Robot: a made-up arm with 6 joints. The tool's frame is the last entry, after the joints. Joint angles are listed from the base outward.
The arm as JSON. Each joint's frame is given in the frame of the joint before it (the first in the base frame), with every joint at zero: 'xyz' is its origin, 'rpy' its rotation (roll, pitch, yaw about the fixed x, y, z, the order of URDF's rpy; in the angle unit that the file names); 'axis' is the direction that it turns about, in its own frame. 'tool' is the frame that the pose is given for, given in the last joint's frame.
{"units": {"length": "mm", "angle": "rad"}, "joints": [
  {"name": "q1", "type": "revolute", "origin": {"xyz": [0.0, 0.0, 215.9], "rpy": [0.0, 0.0, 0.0]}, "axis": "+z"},
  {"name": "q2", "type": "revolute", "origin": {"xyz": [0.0, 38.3, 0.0], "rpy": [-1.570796, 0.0, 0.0]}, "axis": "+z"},
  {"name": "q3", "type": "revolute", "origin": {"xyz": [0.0, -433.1, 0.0], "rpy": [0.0, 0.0, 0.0]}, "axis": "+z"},
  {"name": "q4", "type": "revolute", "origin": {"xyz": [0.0, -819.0, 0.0], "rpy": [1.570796, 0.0, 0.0]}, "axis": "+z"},
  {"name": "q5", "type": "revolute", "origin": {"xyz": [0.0, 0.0, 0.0], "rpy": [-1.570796, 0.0, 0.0]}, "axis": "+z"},
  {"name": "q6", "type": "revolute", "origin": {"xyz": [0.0, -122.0, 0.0], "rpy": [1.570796, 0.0, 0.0]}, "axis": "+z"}
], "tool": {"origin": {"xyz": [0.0, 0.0, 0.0], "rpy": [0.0, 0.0, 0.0]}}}
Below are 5 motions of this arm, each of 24 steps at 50 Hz.
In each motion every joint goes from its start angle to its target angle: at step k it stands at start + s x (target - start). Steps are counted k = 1, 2, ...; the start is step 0. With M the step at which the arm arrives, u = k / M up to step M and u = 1 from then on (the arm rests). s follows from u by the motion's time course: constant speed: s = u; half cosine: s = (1 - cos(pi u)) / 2; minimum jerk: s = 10 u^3 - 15 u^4 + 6 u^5.
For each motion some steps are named. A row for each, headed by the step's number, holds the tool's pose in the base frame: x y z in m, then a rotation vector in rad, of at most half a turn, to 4 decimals.
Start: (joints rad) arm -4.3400 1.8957 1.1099 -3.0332 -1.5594 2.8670
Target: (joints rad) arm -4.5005 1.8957 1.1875 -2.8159 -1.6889 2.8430
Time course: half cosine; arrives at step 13
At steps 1, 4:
1: -0.1932 0.3547 -0.7514 1.6150 -0.9070 1.1154
4: -0.1825 0.3471 -0.7479 1.5334 -0.9306 1.0773

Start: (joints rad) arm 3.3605 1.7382 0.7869 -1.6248 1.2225 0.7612
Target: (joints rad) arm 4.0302 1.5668 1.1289 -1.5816 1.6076 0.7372
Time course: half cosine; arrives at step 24
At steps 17, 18, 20, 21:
17: -0.6494 -0.4992 -0.5267 -1.3519 -0.8684 0.3441
18: -0.6275 -0.5151 -0.5243 -1.3253 -0.8815 0.3559
20: -0.5913 -0.5388 -0.5202 -1.2818 -0.9014 0.3758
21: -0.5780 -0.5469 -0.5187 -1.2658 -0.9083 0.3833

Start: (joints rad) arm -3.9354 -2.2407 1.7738 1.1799 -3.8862 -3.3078
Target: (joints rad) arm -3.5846 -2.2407 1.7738 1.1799 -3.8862 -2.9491
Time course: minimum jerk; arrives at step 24
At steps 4, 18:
4: 0.3733 -0.5319 0.6124 0.7717 -2.0207 -0.3560
18: 0.5146 -0.3968 0.6124 0.7572 -2.0034 -0.0008

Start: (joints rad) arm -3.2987 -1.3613 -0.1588 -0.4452 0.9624 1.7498
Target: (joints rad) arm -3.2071 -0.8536 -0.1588 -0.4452 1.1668 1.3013
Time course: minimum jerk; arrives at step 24
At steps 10, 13, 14, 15, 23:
10: 1.2301 -0.1481 0.6690 -0.5920 -0.0449 -1.7971
13: 1.1663 -0.1139 0.8117 -0.4592 -0.2128 -1.9040
14: 1.1416 -0.1029 0.8563 -0.4108 -0.2651 -1.9374
15: 1.1167 -0.0928 0.8975 -0.3630 -0.3133 -1.9681
23: 1.0068 -0.0561 1.0454 -0.1597 -0.4857 -2.0779

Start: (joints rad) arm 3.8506 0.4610 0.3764 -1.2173 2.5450 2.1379
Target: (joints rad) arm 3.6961 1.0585 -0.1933 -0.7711 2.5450 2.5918
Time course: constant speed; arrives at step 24
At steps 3, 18, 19, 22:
3: -0.6130 -0.4738 1.0468 -0.9309 2.4991 0.9932
18: -0.7657 -0.4985 0.9185 -0.7817 2.6554 0.8137
19: -0.7748 -0.4985 0.9085 -0.7701 2.6647 0.8006
22: -0.8011 -0.4972 0.8777 -0.7342 2.6914 0.7604

